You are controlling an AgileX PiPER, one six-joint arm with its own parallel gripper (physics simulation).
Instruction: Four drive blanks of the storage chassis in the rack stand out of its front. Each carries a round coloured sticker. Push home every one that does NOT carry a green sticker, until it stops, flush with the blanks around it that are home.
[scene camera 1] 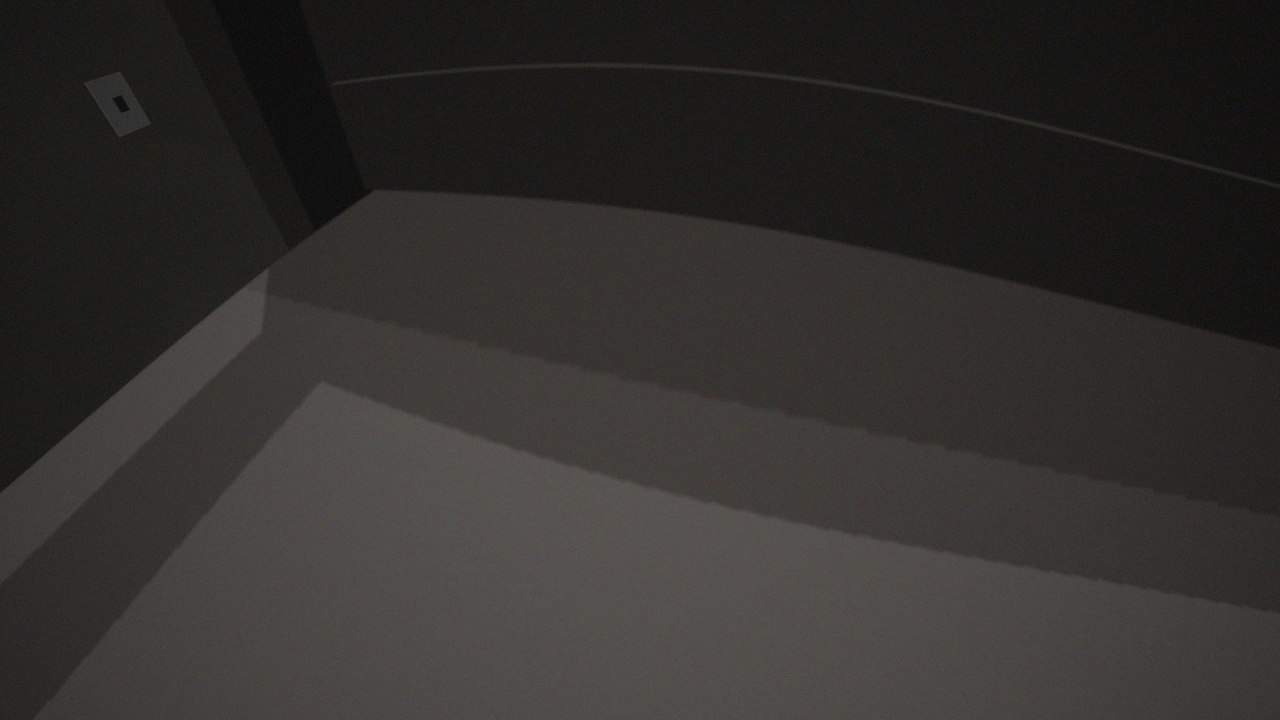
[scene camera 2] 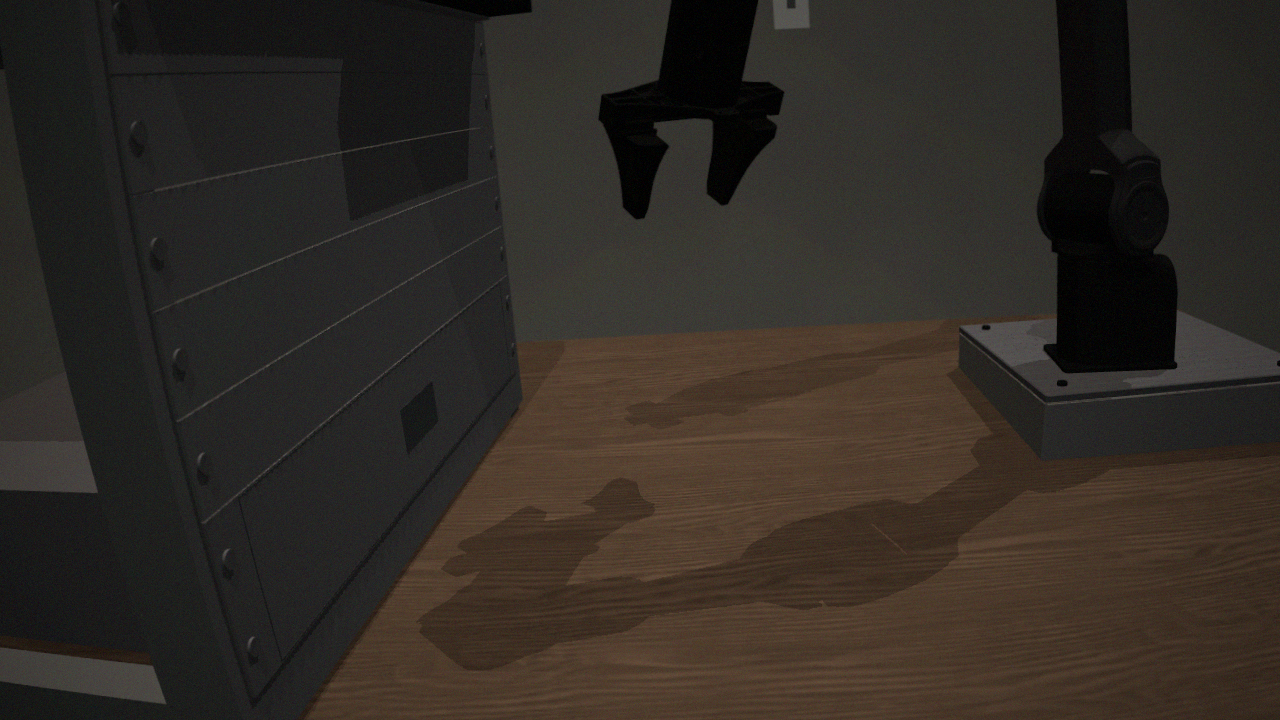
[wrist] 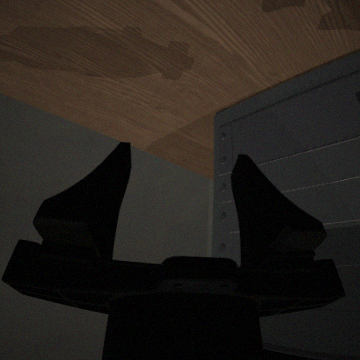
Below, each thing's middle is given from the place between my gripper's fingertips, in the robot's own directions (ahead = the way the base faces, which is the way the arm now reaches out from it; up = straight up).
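The grey rack (scene camera 1: 616,359) is there, 10 cm above my hand, 17 cm to the left of it and 27 cm ahead of it.
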